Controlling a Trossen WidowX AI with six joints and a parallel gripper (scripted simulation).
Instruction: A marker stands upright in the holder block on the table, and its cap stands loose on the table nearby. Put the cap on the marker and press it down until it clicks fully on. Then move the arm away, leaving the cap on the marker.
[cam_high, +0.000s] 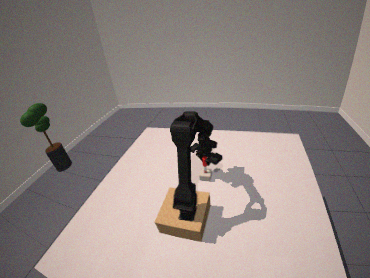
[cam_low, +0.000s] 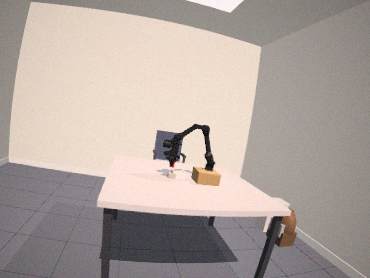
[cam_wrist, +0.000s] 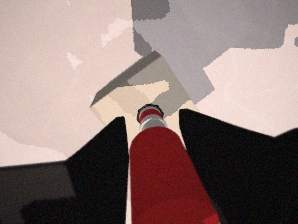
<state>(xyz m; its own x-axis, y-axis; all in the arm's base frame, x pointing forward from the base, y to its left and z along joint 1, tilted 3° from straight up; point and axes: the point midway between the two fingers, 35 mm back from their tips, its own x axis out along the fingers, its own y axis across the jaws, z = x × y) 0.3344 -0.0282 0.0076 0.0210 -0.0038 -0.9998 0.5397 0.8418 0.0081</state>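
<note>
Right now the red cap is 10 mm behind my gripper tip, 10 mm to the left of it and 30 mm above it. Round my gripper tip: holder block (20 mm behind, 10 mm to the left, 70 mm below).
</note>
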